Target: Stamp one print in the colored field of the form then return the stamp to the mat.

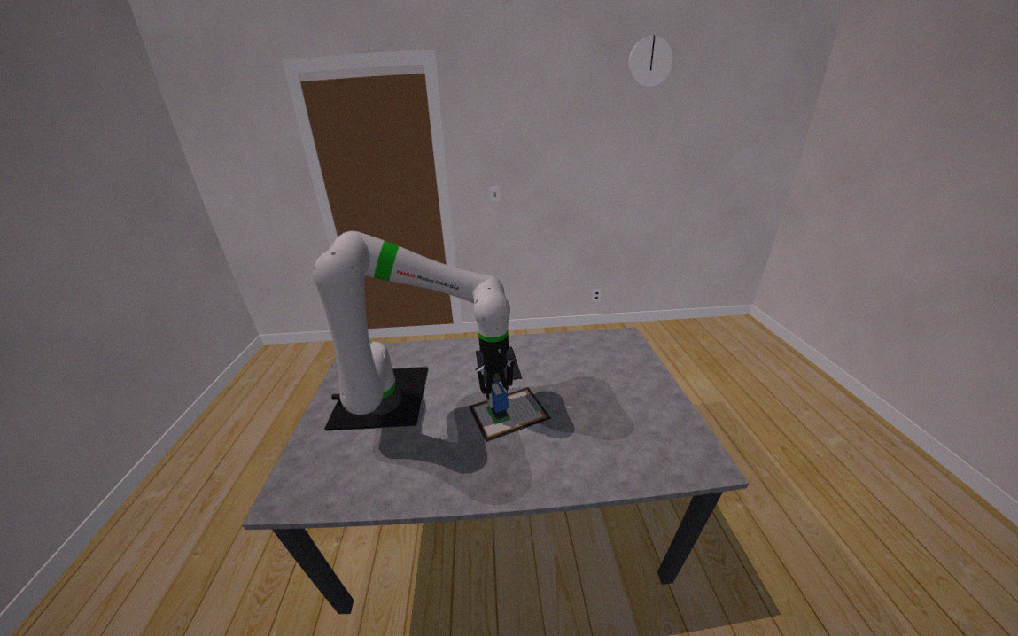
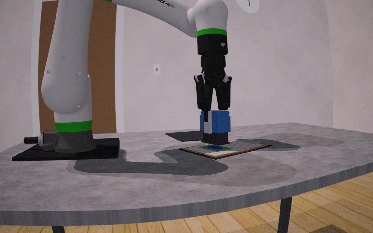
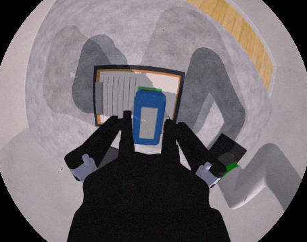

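Right now my hand is 20 mm past the dark mat, 290 mm to the right of it and 80 mm above it. Round my hand: stamp base: 50 mm below; blue stamp: 20 mm below.
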